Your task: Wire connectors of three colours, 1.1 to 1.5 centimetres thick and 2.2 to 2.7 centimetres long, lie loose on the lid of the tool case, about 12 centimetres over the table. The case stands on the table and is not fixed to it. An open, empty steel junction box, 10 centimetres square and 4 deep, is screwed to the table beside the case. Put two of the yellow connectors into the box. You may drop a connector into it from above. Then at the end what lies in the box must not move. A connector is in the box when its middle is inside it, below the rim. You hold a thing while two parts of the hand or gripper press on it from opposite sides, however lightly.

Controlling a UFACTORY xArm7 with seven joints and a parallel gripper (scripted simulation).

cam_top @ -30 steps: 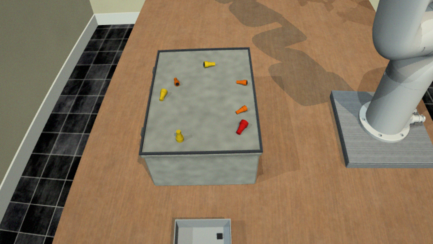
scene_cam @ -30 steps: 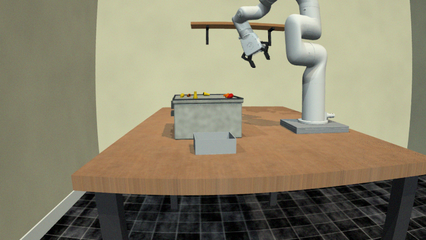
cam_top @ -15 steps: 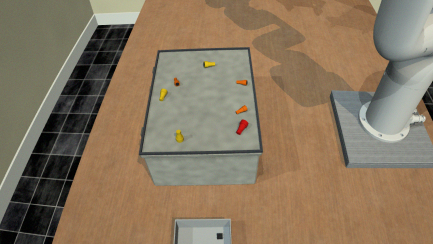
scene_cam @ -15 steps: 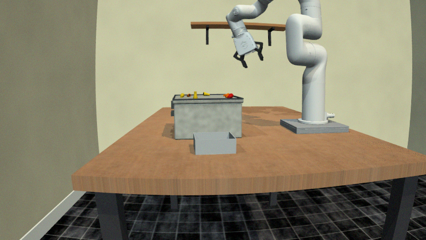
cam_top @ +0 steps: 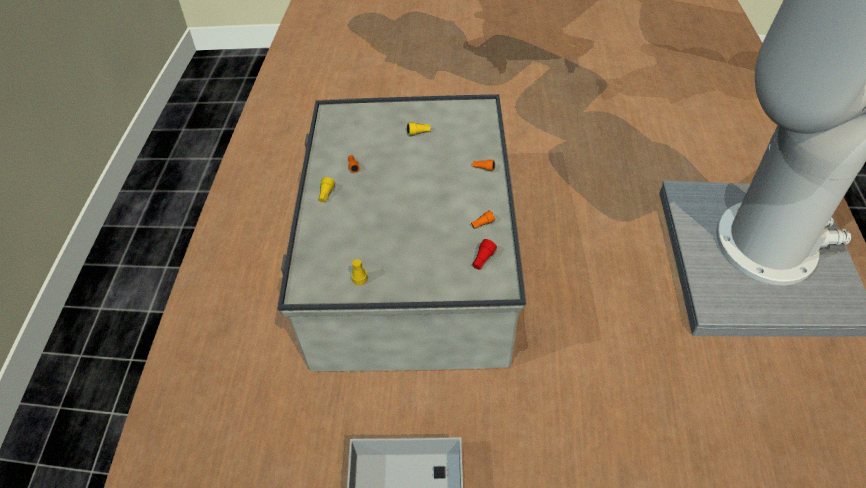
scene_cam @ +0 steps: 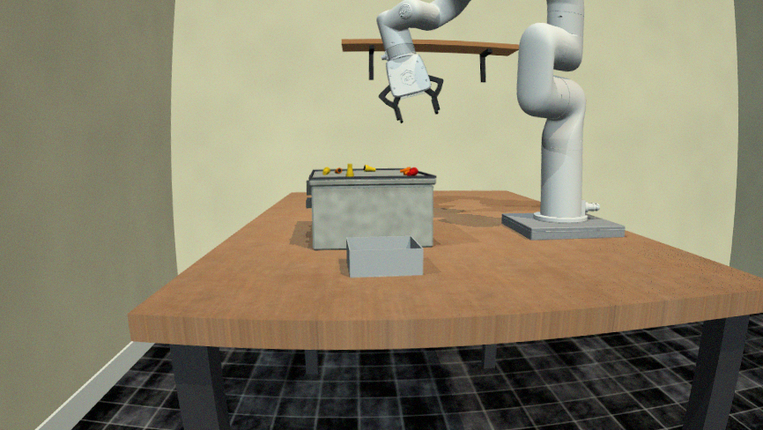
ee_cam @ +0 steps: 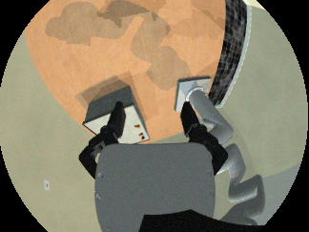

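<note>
The red connector is 60 mm ahead of my hand, 340 mm to the left of it and 130 mm below it. The rest, counted from my hand: grey tool case: 150 mm ahead, 250 mm to the left, 170 mm below.
</note>
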